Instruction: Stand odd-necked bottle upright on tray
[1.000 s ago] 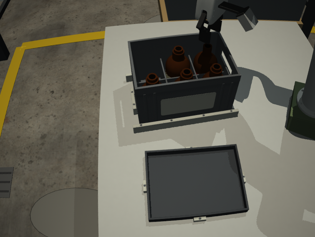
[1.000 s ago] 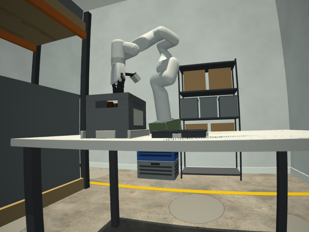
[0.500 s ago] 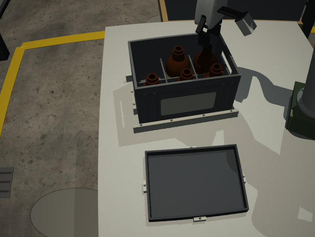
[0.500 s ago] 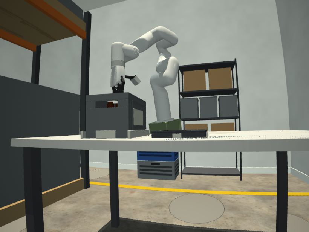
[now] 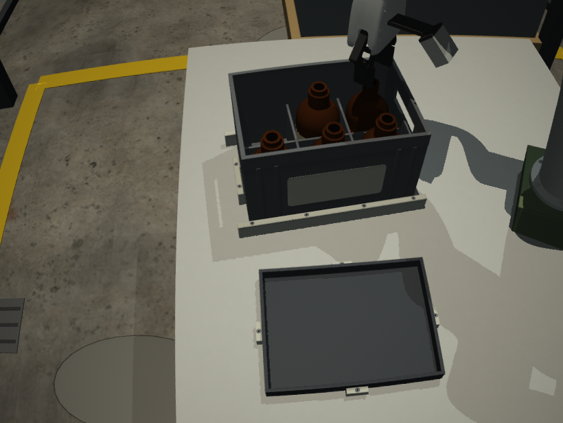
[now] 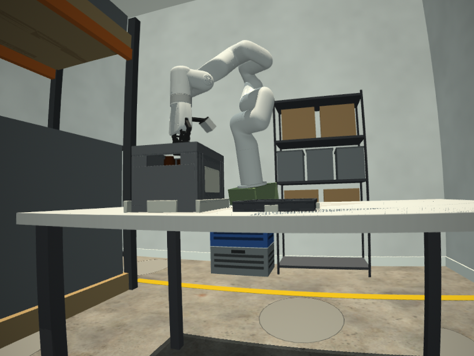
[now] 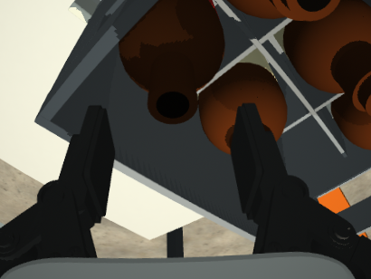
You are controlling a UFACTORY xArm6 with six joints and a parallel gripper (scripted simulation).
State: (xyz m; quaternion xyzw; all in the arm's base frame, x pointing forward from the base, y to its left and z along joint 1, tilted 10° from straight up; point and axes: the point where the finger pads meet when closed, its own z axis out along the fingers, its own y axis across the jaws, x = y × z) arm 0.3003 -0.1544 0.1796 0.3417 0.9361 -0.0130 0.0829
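Now: the glass bottle 11 cm below my hand. The rest, counted from my hand: dark tray (34 cm to the left, 19 cm below, 8 cm ahead); then dark crate (11 cm below, 8 cm ahead, 5 cm to the left).
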